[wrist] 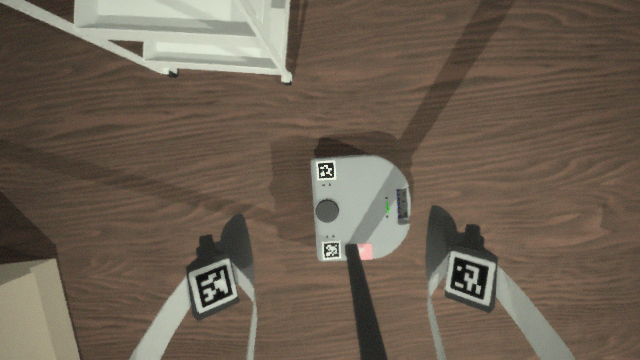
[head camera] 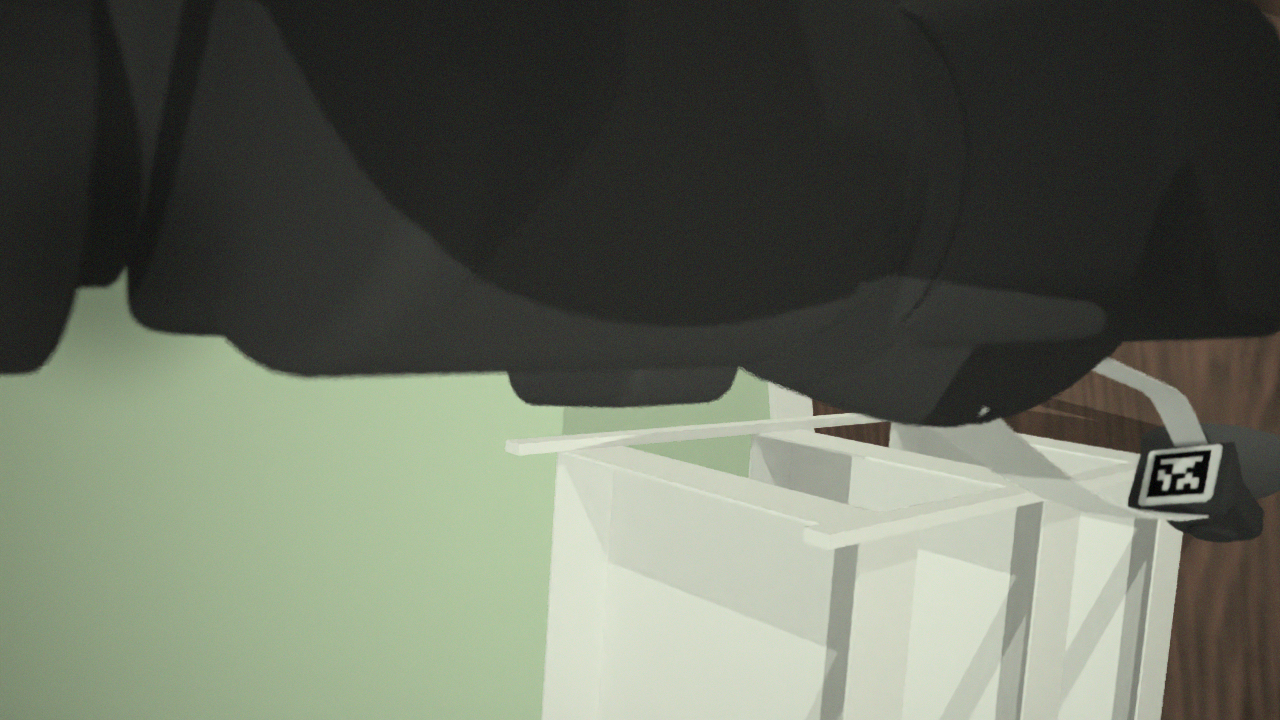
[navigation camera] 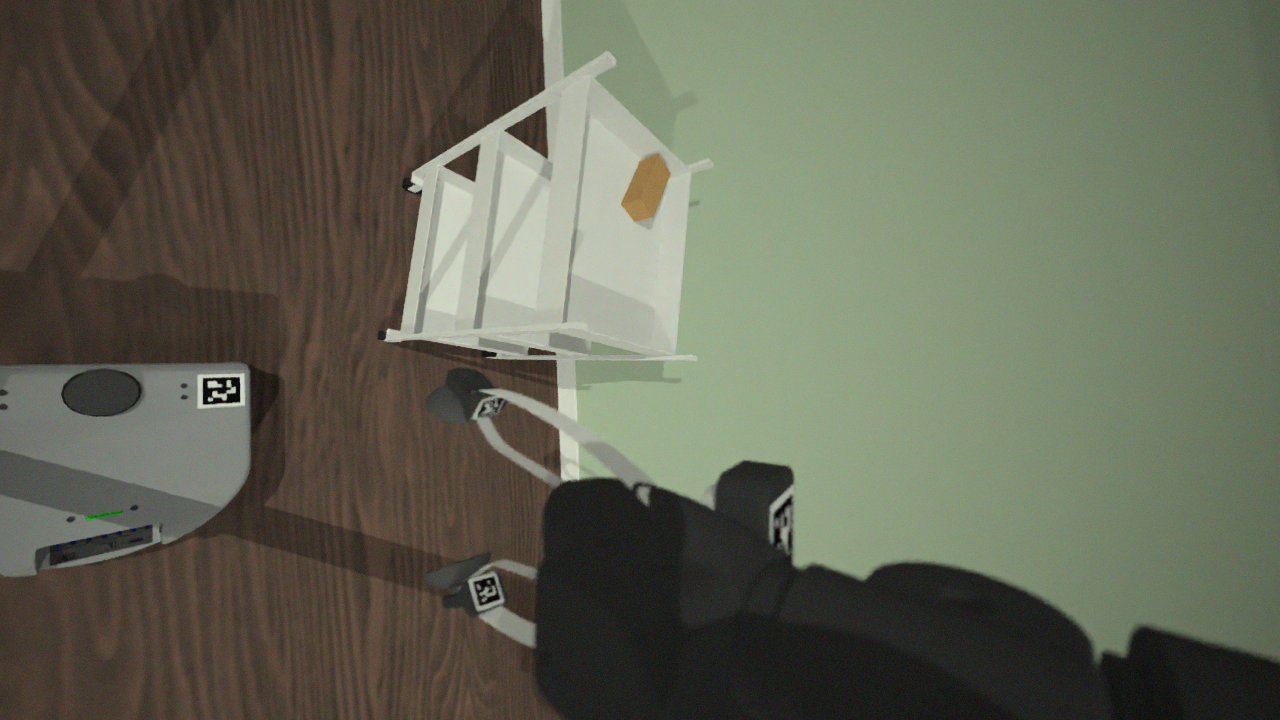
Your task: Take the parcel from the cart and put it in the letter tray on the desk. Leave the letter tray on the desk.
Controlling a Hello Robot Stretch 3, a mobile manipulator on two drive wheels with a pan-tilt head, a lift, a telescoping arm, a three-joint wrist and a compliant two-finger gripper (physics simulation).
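Pixels of known places: gripper, fingertip midpoint: [navigation camera: 447, 479]; robot's base, link origin: [navigation camera: 104, 390].
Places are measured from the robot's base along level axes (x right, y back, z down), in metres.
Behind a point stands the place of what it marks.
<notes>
The orange-brown parcel [navigation camera: 646, 188] @(x 0.684, y -0.406, z -0.715 m) lies in the top tray of the white three-tier cart [navigation camera: 562, 210] @(x 0.472, y -0.306, z -0.701 m) in the navigation view, near the tray's far corner. The cart also shows in the head view [head camera: 841, 528] @(x 0.437, y -0.103, z -0.761 m), partly behind my dark arm and wrist, and at the top left of the wrist view [wrist: 200, 31]. My gripper [navigation camera: 465, 492] @(x 0.144, y 0.020, z -0.964 m) [wrist: 337, 234] @(x 0.144, y 0.020, z -0.964 m) is open, its fingers wide apart with nothing between them. It points down, to the side of the cart and apart from the parcel. The desk and the letter tray do not show in these views.
My grey base [navigation camera: 134, 447] @(x 0.030, y 0.088, z -0.160 m) [wrist: 362, 200] stands on the dark wood floor, below the gripper in the wrist view. A green wall [head camera: 358, 537] @(x 1.055, y -0.161, z -0.783 m) [navigation camera: 939, 268] @(x 1.052, y -0.240, z -1.184 m) rises behind the cart. A beige box-like object [wrist: 30, 310] shows at the lower left of the wrist view.
</notes>
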